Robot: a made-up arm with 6 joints. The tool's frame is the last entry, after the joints.
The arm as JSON. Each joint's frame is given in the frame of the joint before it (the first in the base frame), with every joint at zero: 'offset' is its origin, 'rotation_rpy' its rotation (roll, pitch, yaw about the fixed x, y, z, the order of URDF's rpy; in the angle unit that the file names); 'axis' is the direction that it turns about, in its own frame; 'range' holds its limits. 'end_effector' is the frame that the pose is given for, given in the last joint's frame.
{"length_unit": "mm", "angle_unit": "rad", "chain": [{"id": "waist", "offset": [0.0, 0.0, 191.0], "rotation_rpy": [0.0, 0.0, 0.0], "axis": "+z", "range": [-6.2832, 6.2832]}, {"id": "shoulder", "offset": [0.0, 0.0, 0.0], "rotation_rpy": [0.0, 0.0, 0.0], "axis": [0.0, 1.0, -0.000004], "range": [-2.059, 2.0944]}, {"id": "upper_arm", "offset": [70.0, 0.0, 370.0], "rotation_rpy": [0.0, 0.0, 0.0], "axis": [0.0, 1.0, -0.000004], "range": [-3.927, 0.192]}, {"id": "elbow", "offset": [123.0, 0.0, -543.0], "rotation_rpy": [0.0, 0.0, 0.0], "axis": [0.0, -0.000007, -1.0], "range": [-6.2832, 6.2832]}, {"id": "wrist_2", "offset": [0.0, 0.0, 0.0], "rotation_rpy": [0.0, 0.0, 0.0], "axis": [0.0, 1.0, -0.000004], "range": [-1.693, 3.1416]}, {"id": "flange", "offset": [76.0, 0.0, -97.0], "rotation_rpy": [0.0, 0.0, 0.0], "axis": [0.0, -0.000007, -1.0], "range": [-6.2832, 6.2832]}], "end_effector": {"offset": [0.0, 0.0, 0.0], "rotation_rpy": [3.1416, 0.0, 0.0]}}
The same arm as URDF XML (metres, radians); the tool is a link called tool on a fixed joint. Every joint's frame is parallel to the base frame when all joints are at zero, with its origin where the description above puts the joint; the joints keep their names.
<robot name="arm">
<joint name="waist" type="revolute"><parent link="base"/><child link="link1"/><origin xyz="0 0 0.191" rpy="0 0 0"/><axis xyz="0 0 1"/><limit lower="-6.2832" upper="6.2832"/></joint>
<joint name="shoulder" type="revolute"><parent link="link1"/><child link="link2"/><origin xyz="0 0 0" rpy="0 0 0"/><axis xyz="0 1 0"/><limit lower="-2.059" upper="2.0944"/></joint>
<joint name="upper_arm" type="revolute"><parent link="link2"/><child link="link3"/><origin xyz="0.07 0 0.37" rpy="0 0 0"/><axis xyz="0 1 0"/><limit lower="-3.927" upper="0.192"/></joint>
<joint name="elbow" type="revolute"><parent link="link3"/><child link="link4"/><origin xyz="0.123 0 -0.543" rpy="0 0 0"/><axis xyz="0 0 -1"/><limit lower="-6.2832" upper="6.2832"/></joint>
<joint name="wrist_2" type="revolute"><parent link="link4"/><child link="link5"/><origin xyz="0 0 0" rpy="0 0 0"/><axis xyz="0 1 0"/><limit lower="-1.693" upper="3.1416"/></joint>
<joint name="flange" type="revolute"><parent link="link5"/><child link="link6"/><origin xyz="0.076 0 -0.097" rpy="0 0 0"/><axis xyz="0 0 -1"/><limit lower="-6.2832" upper="6.2832"/></joint>
<joint name="tool_fixed" type="fixed"><parent link="link6"/><child link="tool"/><origin xyz="0 0 0" rpy="-3.1416 0 0"/></joint>
<link name="base"/>
<link name="link1"/>
<link name="link2"/>
<link name="link3"/>
<link name="link4"/>
<link name="link5"/>
<link name="link6"/>
<link name="tool"/>
</robot>

